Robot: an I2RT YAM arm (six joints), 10 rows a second.
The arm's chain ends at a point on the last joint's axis. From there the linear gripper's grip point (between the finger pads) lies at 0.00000 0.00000 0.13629 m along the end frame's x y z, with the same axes.
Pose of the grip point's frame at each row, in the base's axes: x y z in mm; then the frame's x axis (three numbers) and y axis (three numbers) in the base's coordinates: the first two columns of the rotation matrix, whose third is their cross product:
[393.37 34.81 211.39 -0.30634 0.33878 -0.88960 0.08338 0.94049 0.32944]
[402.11 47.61 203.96 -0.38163 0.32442 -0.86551 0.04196 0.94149 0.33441]
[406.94 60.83 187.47 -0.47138 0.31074 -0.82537 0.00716 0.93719 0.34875]
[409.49 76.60 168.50 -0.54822 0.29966 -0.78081 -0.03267 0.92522 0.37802]
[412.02 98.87 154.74 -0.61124 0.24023 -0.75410 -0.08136 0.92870 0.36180]
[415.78 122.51 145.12 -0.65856 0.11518 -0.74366 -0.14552 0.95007 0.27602]
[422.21 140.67 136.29 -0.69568 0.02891 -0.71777 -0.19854 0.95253 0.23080]
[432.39 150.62 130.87 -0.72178 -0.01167 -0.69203 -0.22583 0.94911 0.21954]
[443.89 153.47 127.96 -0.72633 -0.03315 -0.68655 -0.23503 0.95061 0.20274]
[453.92 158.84 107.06 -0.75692 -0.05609 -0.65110 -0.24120 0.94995 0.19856]
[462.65 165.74 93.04 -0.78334 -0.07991 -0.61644 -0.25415 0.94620 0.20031]
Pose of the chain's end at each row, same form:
[264.13 31.16 254.51 -0.30634 0.33878 -0.88960 0.08338 0.94049 0.32944]
[276.27 35.17 254.78 -0.38163 0.32442 -0.86551 0.04196 0.94149 0.33441]
[286.75 39.23 247.98 -0.47138 0.31074 -0.82537 0.00716 0.93719 0.34875]
[295.59 44.88 236.30 -0.54822 0.29966 -0.78081 -0.03267 0.92522 0.37802]
[304.73 60.37 229.44 -0.61124 0.24023 -0.75410 -0.08136 0.92870 0.36180]
[315.15 82.99 228.11 -0.65856 0.11518 -0.74366 -0.14552 0.95007 0.27602]
[328.12 99.36 225.82 -0.69568 0.02891 -0.71777 -0.19854 0.95253 0.23080]
[343.22 107.72 224.59 -0.72178 -0.01167 -0.69203 -0.22583 0.94911 0.21954]
[355.86 111.41 223.12 -0.72633 -0.03315 -0.68655 -0.23503 0.95061 0.20274]
[371.14 116.95 206.90 -0.75692 -0.05609 -0.65110 -0.24120 0.94995 0.19856]
[385.34 123.00 196.83 -0.78334 -0.07991 -0.61644 -0.25415 0.94620 0.20031]

